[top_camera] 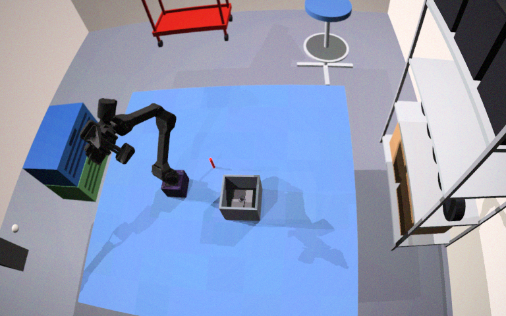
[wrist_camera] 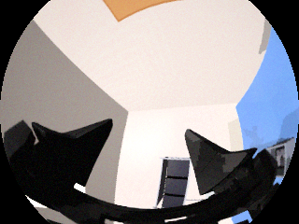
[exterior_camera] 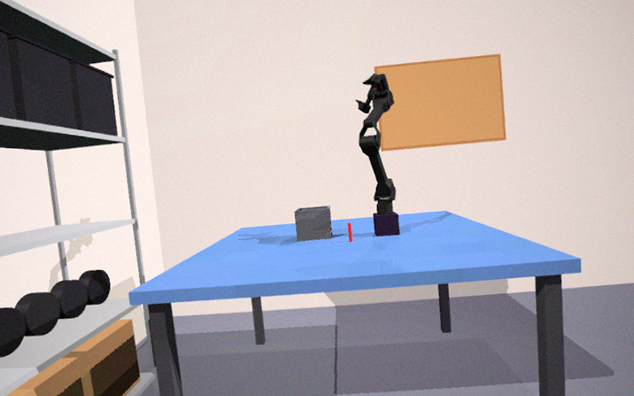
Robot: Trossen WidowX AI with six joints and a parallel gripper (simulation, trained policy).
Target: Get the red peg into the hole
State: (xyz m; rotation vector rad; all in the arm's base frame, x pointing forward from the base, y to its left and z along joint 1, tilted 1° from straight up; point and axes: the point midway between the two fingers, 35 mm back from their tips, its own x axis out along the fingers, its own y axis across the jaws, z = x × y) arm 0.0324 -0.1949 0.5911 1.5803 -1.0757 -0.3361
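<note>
The red peg is 14 cm ahead of my gripper tip, 33 cm to the left of it and 65 cm below it. Also, from my gripper tip: plate 29 cm ahead, 13 cm to the left, 65 cm below.
</note>
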